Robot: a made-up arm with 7 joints.
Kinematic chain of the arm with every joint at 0, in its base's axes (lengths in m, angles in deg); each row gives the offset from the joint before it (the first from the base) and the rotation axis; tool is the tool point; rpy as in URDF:
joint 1: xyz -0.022 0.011 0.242 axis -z
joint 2: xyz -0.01 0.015 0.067 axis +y
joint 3: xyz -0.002 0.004 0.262 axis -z
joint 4: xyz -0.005 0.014 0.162 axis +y
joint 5: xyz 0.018 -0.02 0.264 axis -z
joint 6: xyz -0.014 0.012 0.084 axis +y
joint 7: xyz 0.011 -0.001 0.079 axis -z
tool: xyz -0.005 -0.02 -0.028 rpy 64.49 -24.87 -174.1
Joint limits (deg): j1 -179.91..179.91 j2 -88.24..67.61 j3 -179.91..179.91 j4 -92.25..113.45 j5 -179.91..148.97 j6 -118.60..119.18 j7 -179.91..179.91
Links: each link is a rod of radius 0.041 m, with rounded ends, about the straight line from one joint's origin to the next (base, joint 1, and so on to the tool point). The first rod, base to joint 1, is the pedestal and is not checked.
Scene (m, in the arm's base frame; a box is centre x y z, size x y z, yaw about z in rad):
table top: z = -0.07
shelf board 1: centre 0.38 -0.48 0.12 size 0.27 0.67 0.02 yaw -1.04
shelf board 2: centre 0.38 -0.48 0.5 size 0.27 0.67 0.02 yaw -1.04
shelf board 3: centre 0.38 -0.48 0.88 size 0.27 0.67 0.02 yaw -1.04
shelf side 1: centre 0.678 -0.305 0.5 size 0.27 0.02 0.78 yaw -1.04
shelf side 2: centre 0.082 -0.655 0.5 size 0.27 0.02 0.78 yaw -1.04
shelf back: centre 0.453 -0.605 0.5 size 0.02 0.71 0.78 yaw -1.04
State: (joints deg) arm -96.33 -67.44 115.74 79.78 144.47 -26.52 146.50
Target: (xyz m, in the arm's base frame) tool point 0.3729 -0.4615 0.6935
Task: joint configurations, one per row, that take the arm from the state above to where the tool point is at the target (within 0.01 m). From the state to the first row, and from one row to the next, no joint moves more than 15 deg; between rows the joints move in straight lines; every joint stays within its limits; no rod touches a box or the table.
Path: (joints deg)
1: -93.60 -64.96 114.08 90.63 144.15 -28.18 145.92
2: -90.87 -62.49 112.43 101.49 143.82 -29.84 145.35
3: -88.14 -60.01 110.77 112.34 143.50 -31.49 144.77
4: -83.50 -55.95 98.69 106.46 142.20 -32.52 144.19
5: -78.86 -51.89 86.61 100.57 140.90 -33.54 143.60
6: -74.22 -47.83 74.53 94.69 139.60 -34.56 143.02
7: -69.58 -43.77 62.45 88.80 138.30 -35.58 142.43
8: -80.22 -44.17 76.94 75.04 140.12 -31.37 144.18
9: -90.85 -44.56 91.43 61.27 141.93 -27.15 145.92
10: -101.49 -44.96 105.92 47.50 143.74 -22.94 147.66

